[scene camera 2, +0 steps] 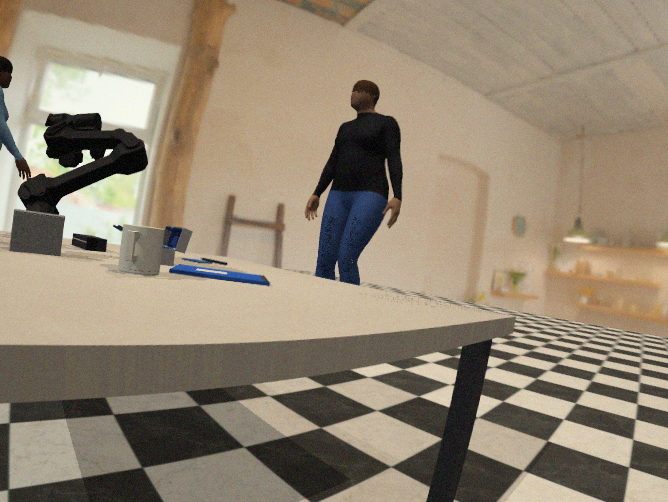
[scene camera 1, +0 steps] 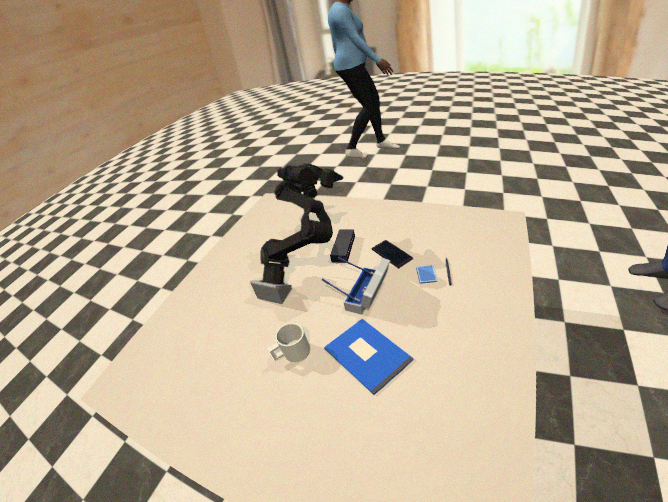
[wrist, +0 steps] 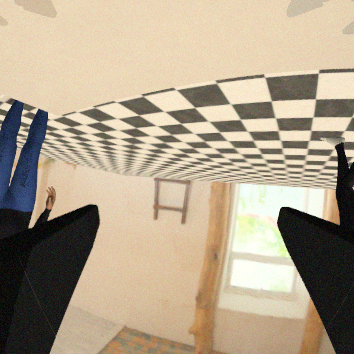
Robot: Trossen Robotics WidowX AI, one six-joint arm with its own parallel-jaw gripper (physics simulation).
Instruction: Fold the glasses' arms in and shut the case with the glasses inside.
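There's a mug that shows in scene camera 2 and scene camera 1, but in the wrist view it's out of frame. On the mug, (scene camera 2: pixel 141 247) and (scene camera 1: pixel 283 351) are the same spot. Then there's a blue notebook, which scene camera 1 and scene camera 2 both show, while the wrist view has it out of frame. For the notebook, (scene camera 2: pixel 203 272) is the same spot as (scene camera 1: pixel 345 356).
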